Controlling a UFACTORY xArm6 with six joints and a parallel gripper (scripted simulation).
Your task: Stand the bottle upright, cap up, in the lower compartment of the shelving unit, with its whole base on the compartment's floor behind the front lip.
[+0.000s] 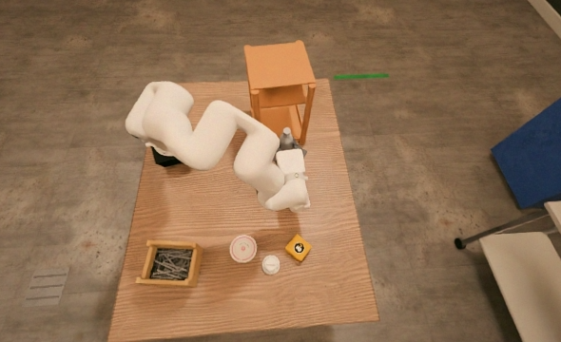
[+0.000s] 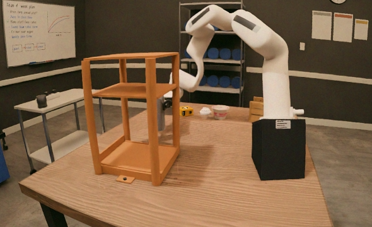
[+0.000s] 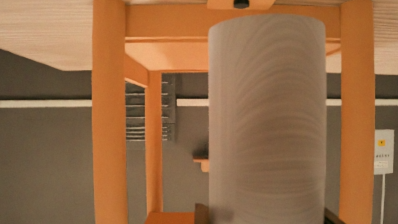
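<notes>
The orange shelving unit lies 1 cm ahead of my hand, 20 cm to the left of it and 3 cm above it. Also, from my hand: grey bottle (2 cm above).
</notes>
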